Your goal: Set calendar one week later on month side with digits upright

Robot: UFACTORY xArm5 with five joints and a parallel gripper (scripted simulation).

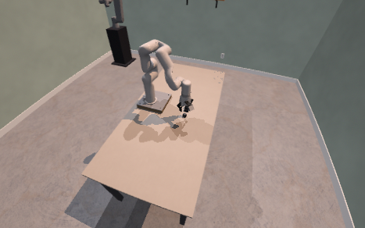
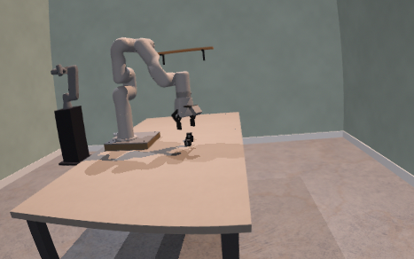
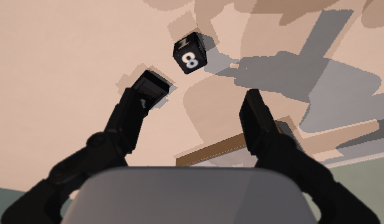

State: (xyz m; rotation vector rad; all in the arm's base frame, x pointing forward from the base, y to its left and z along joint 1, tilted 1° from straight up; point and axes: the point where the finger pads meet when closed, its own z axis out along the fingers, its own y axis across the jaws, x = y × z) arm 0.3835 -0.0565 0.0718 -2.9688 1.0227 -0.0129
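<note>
Right now my hand is 90 mm above the black cube. Also, from my hand: black calendar tray 10 mm behind, 100 mm to the left, 100 mm below.
</note>
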